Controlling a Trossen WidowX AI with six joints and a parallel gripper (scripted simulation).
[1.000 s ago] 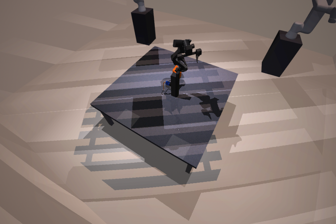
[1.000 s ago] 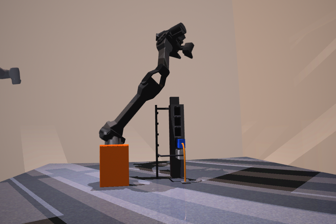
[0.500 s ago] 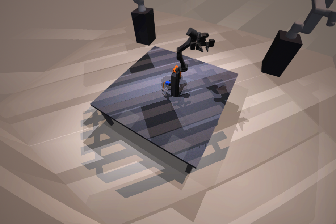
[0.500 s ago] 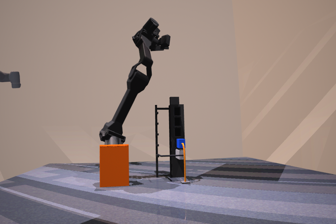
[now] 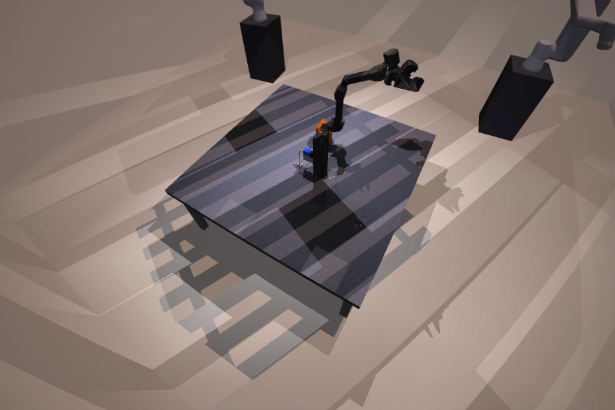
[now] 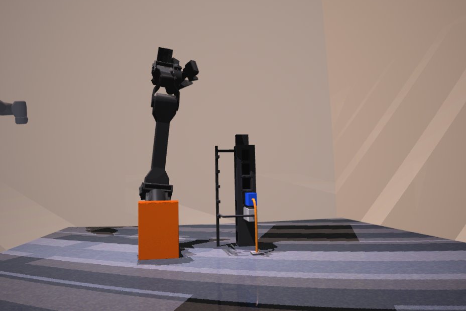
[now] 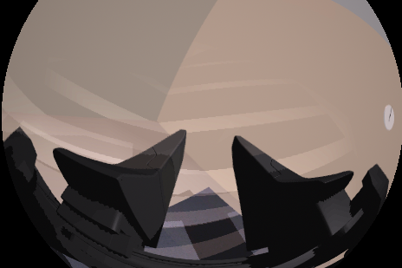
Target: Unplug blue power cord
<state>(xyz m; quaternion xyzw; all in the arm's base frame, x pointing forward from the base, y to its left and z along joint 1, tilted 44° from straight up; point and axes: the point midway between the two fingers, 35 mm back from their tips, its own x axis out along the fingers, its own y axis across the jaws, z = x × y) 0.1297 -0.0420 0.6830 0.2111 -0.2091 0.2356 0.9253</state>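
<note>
My gripper tip is 90 mm short of the blue plug, 450 mm to the left of it and 480 mm above it.
</note>
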